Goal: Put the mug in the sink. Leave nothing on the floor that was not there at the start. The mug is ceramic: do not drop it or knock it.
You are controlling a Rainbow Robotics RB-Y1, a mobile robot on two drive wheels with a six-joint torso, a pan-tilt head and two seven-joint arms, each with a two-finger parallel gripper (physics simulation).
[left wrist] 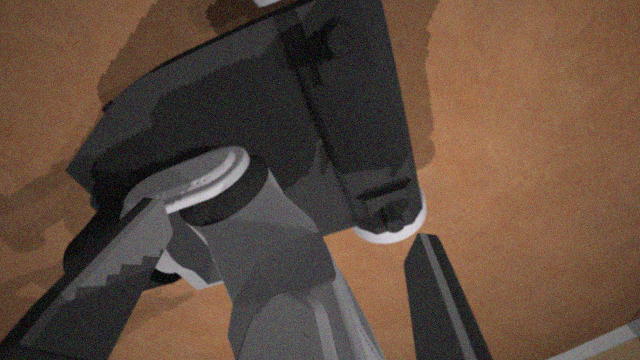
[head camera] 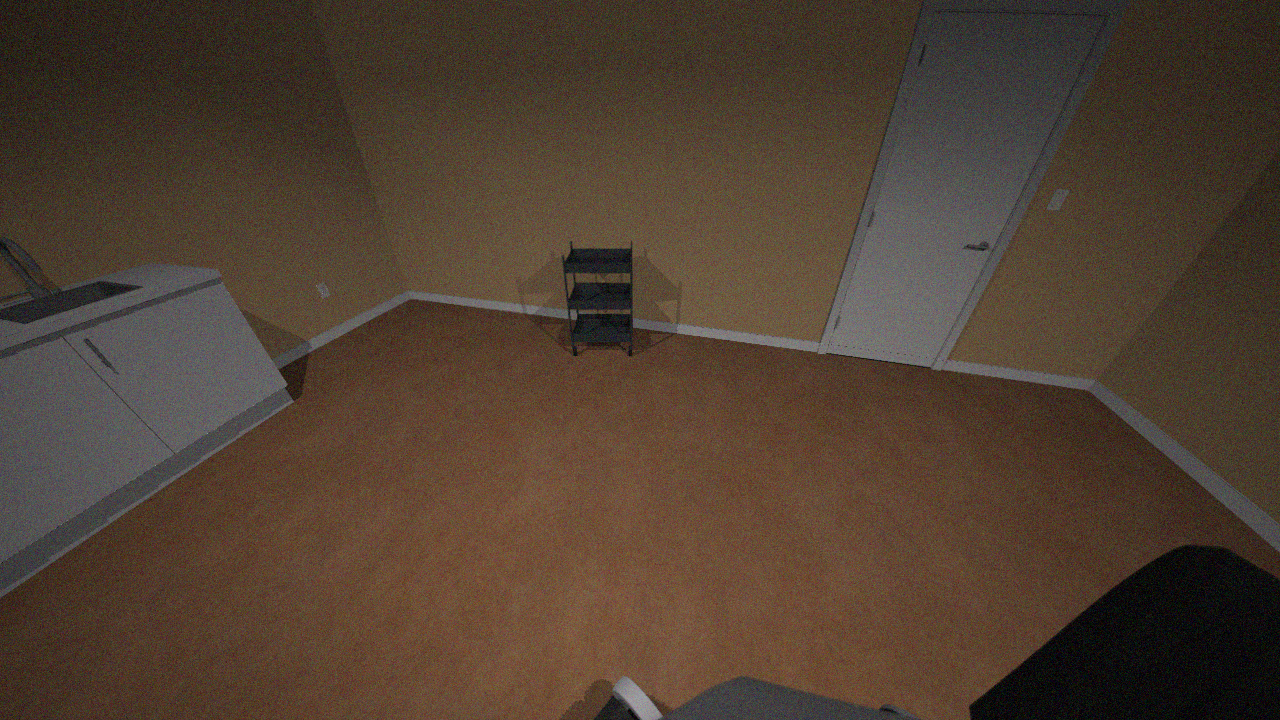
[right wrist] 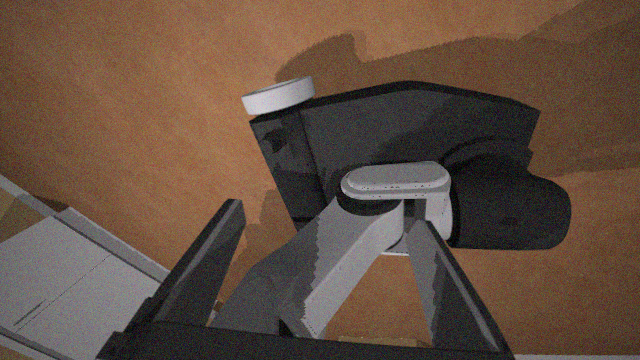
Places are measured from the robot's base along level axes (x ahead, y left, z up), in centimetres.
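Pixels of known places: left gripper, fingertip midpoint: (left wrist: 288, 233); right gripper, fingertip midpoint: (right wrist: 328, 220).
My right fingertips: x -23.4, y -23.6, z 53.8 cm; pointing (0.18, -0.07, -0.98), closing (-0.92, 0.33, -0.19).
Behind a point stands the place of what it marks.
The mug does not show in the head, left wrist or right wrist view. The sink (head camera: 76, 300) @(x 279.6, y 75.3, z 86.5 cm) is a dark basin in the white counter at the left edge of the head view, partly cut off, with a grey faucet (head camera: 28, 266) behind it. My left gripper (left wrist: 288, 233) @(x -6.5, y 17.5, z 53.6 cm) is open and empty, with its fingers wide apart over the robot's own base and torso. My right gripper (right wrist: 328, 220) @(x -23.4, y -23.6, z 53.8 cm) is open and empty too, its fingers also spread above the base. Neither gripper is near the sink.
The white cabinet (head camera: 201, 358) @(x 248.3, y 44.2, z 52.4 cm) (right wrist: 55, 265) @(x 242.6, y 53.9, z 42.0 cm) under the counter stands at the left. A dark three-tier cart (head camera: 599, 266) @(x 158.9, y -155.6, z 70.7 cm) stands against the far wall. A closed white door (head camera: 975, 170) @(x -5.8, y -301.5, z 134.0 cm) is right of it. Part of my right arm (head camera: 1154, 653) @(x -24.9, y -19.3, z 136.1 cm) fills the lower right corner.
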